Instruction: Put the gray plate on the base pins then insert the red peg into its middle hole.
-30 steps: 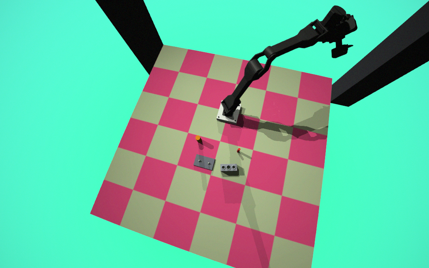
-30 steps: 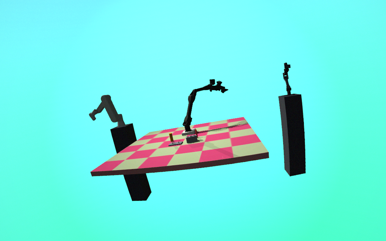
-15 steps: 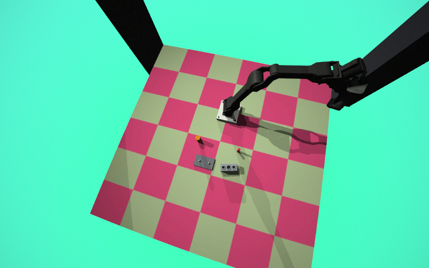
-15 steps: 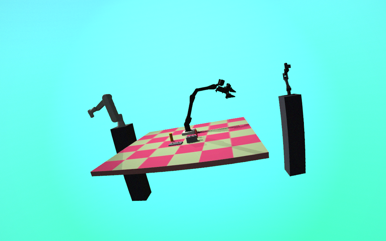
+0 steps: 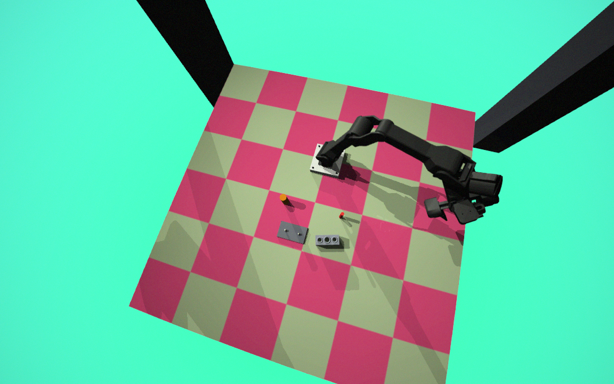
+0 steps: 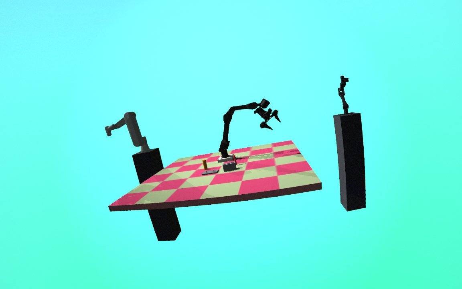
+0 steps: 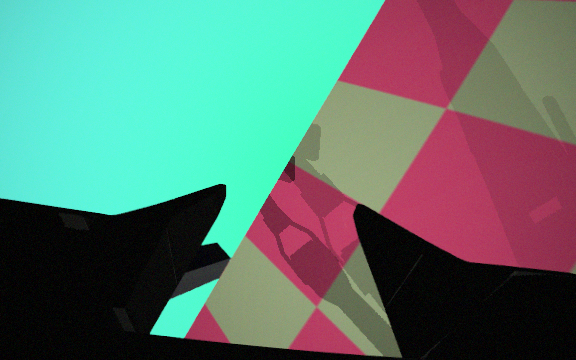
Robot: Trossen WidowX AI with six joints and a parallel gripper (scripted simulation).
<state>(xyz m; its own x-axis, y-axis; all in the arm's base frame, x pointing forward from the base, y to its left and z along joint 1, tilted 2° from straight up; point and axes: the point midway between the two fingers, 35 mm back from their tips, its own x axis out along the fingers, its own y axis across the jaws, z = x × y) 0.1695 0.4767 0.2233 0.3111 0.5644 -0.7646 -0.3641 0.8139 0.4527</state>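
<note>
Right now the gray plate is 40 cm to the right of my gripper tip, 21 cm below it and 17 cm ahead of it. The rest, counted from my gripper tip: red peg: 37 cm to the right, 20 cm below, 5 cm ahead; then orange peg: 62 cm to the right, 20 cm below, 4 cm ahead; then base: 56 cm to the right, 24 cm below, 17 cm ahead.
</note>
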